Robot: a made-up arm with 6 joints.
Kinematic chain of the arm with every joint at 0, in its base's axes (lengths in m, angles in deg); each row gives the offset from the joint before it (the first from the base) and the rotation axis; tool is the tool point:
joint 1: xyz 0 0 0.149 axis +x
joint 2: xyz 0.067 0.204 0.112 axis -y
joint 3: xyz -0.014 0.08 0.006 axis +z
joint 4: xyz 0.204 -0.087 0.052 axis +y
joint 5: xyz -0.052 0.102 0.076 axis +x
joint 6: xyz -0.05 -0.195 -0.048 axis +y
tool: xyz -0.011 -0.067 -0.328
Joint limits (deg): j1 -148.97..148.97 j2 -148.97..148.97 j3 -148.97..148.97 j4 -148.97..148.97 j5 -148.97..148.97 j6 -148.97..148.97
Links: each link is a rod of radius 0.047 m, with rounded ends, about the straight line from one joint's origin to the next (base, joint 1, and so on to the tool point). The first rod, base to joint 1, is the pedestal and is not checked.
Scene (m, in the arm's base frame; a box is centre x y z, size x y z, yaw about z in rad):
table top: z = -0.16
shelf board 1: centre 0.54 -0.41 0.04 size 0.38 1 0.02 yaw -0.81
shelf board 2: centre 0.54 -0.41 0.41 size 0.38 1 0.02 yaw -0.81
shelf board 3: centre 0.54 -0.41 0.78 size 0.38 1 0.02 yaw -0.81
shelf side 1: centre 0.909 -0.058 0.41 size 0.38 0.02 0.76 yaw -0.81
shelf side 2: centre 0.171 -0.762 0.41 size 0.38 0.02 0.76 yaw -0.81
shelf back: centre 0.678 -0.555 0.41 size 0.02 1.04 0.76 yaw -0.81
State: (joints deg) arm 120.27 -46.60 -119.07 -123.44 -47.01 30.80
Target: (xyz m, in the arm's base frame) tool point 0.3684 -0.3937 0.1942
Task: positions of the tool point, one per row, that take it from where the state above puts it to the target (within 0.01 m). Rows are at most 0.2 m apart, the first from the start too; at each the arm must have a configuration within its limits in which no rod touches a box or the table.
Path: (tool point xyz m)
1: -0.4170 -0.3584 0.1771
2: -0.3883 -0.3197 0.2068
3: -0.3525 -0.2898 0.2362
4: -0.3127 -0.2683 0.2689
5: -0.2658 -0.3532 0.2248
6: -0.1808 -0.4358 0.1972
7: -0.0604 -0.4963 0.1867
8: 0.0845 -0.5160 0.1886
9: 0.2352 -0.4825 0.1945
10: 0.3684 -0.3937 0.1942

